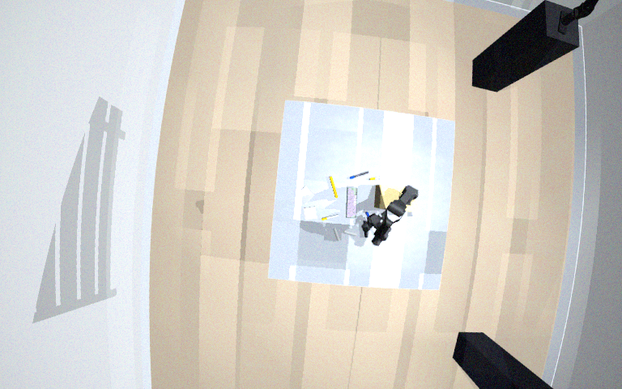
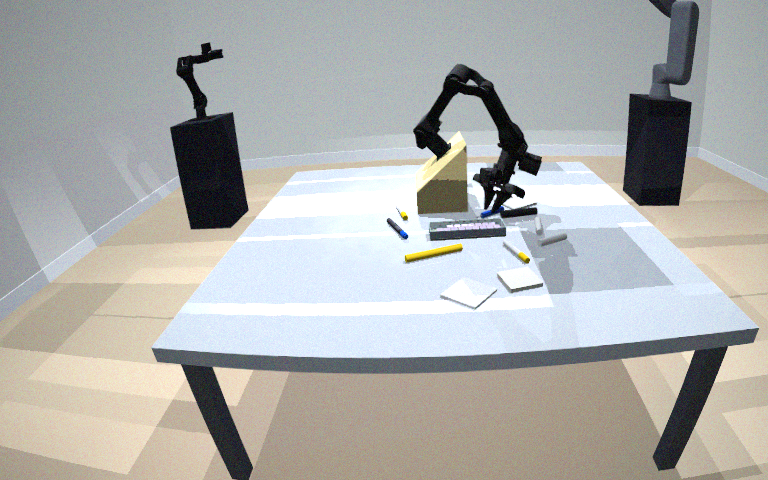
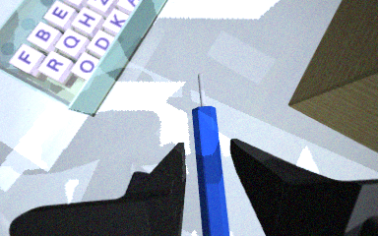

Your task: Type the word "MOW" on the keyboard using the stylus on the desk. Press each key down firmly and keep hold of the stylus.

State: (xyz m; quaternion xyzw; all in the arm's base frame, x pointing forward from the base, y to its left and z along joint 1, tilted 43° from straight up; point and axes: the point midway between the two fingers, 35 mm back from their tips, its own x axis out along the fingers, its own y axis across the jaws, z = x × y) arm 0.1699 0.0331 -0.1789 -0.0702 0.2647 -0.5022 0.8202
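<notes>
Right now the dark grey pen is 100 mm to the left of my gripper tip and 10 mm ahead of it. From my gripper tip the other things lie so: blue stylus 10 mm to the right, 10 mm below, 10 mm ahead; yellow marker 270 mm ahead, 170 mm to the right, 10 mm below; blue-tipped pen 260 mm to the right, 120 mm ahead, 10 mm below.
</notes>
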